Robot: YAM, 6 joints.
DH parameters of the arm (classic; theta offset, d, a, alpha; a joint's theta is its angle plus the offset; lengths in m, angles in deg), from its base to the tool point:
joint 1: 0 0.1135 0.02 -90
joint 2: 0 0 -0.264 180
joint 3: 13.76 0 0.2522 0
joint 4: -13.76 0 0.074 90
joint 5: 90 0 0 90
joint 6: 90 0.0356 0 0
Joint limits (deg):
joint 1: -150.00..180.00
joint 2: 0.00..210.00
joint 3: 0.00..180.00
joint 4: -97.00..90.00
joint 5: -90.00..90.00
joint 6: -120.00..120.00
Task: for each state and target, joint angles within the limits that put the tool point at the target. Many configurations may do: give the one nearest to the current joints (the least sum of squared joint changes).
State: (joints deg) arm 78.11 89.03 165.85 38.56 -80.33 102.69
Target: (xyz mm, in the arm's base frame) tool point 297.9 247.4 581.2
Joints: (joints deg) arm 34.61 122.13 151.14 32.14 -75.00 102.69
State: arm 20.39 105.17 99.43 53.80 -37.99 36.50
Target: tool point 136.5 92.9 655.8
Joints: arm 26.54 82.18 113.60 57.58 -38.44 36.50
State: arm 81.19 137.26 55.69 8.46 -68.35 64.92
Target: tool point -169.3 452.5 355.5
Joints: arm 106.75 117.08 102.94 19.59 -63.05 64.92
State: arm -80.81 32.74 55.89 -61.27 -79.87 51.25
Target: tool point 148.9 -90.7 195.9
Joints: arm -42.77 68.69 36.14 -51.84 -75.86 51.25
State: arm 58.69 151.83 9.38 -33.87 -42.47 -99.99
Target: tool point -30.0 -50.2 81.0
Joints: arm 76.01 172.80 0.00 -20.73 -28.48 -99.99
